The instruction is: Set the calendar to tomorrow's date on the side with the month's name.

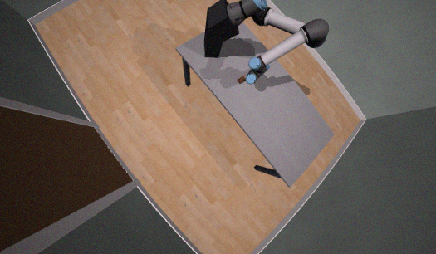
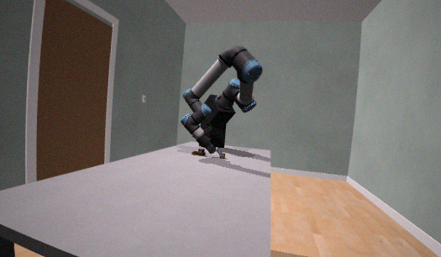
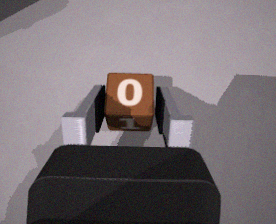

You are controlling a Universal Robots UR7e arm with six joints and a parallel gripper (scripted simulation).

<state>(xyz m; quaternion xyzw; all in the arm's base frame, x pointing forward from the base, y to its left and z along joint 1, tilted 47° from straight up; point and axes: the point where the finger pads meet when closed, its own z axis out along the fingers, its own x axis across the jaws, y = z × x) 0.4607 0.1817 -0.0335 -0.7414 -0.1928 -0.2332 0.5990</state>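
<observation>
The brown wooden cube is 1 cm to the left of my hand and 1 cm below it. The rest, counted from my hand: calendar tray (15 cm to the right, 2 cm below, 1 cm ahead).
</observation>
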